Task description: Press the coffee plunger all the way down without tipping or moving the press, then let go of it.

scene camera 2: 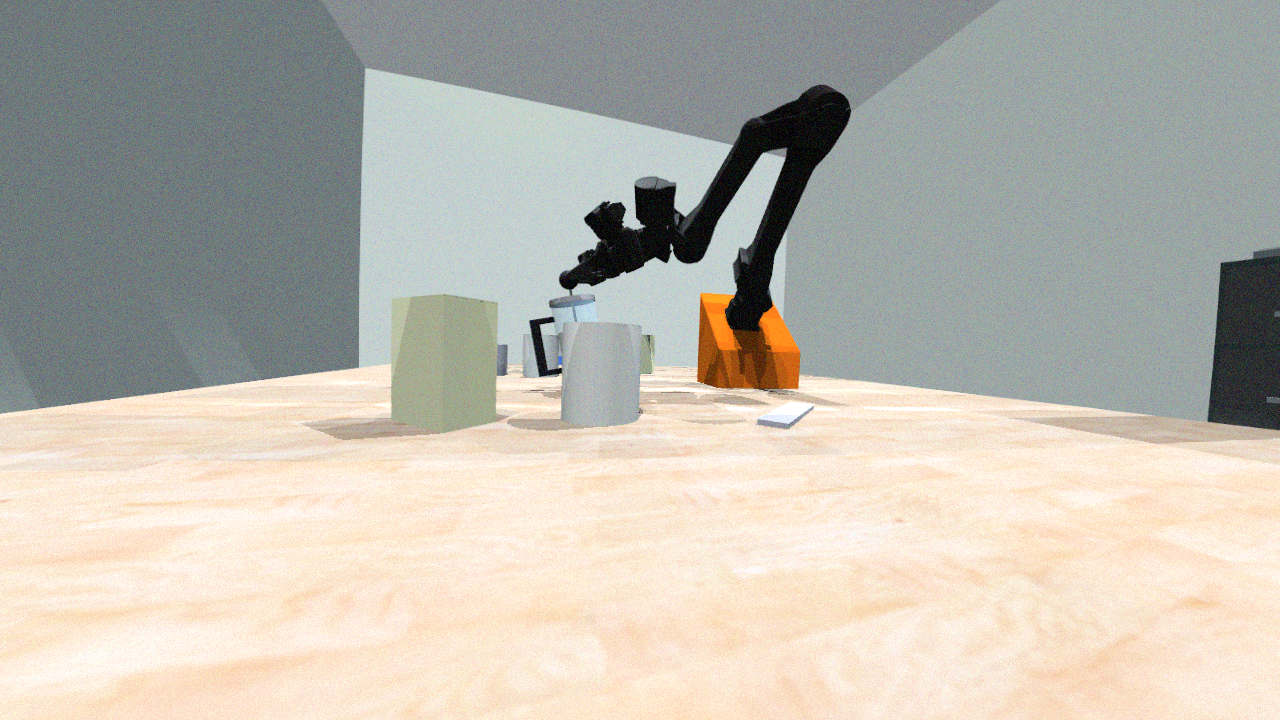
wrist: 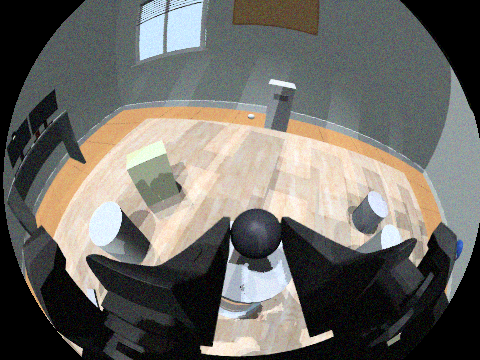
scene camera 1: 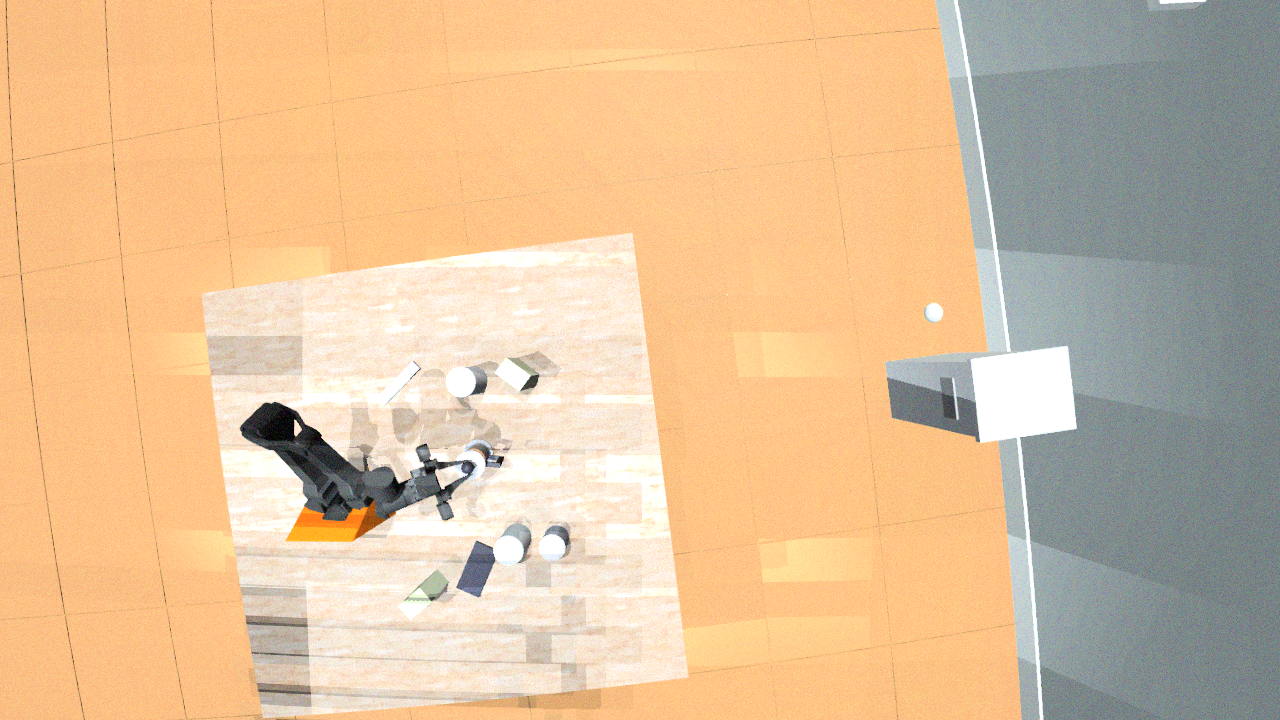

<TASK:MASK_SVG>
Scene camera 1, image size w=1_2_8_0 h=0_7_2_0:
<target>gripper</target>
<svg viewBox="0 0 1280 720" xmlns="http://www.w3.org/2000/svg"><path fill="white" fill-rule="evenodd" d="M426 443L415 449L419 462L423 462L424 466L411 470L412 478L401 482L400 485L408 505L435 495L438 502L436 505L441 519L446 521L455 518L451 506L446 501L452 499L451 495L454 490L470 478L473 473L455 480L445 486L445 489L441 489L435 470L444 470L468 462L468 460L438 462L437 458L430 460L431 453Z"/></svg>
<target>coffee press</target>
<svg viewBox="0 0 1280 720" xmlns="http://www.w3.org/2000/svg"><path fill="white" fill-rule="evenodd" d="M504 456L493 455L493 448L487 441L475 439L468 443L464 452L455 460L468 460L468 462L454 466L455 471L461 478L473 473L467 479L473 480L481 476L484 472L484 467L500 468Z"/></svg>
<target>dark slab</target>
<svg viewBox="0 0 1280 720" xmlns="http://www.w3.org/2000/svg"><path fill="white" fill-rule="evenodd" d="M477 540L467 559L456 588L479 597L496 558L493 547Z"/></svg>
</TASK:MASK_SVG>
